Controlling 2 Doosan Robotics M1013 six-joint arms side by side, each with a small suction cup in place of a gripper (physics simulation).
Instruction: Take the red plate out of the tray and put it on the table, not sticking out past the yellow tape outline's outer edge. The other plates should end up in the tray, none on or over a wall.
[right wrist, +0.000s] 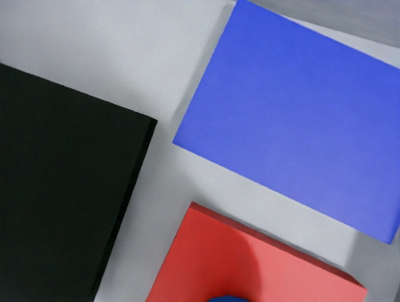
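Note:
The red plate lies at the bottom middle in the right wrist view, its lower part cut off by the frame. The blue tip of my right suction cup shows at the bottom edge, in front of the red plate, with a round shadow beside it. Its contact face is out of frame, so I cannot tell whether it touches or holds the plate. A blue plate lies at the upper right, apart from the red one. A black plate fills the left side, also apart. My left suction cup does not show.
A light grey surface shows between and around the plates. A darker grey band crosses the top right corner, beyond the blue plate. I cannot tell whether it is a tray wall or the table. The yellow tape outline does not show in this view.

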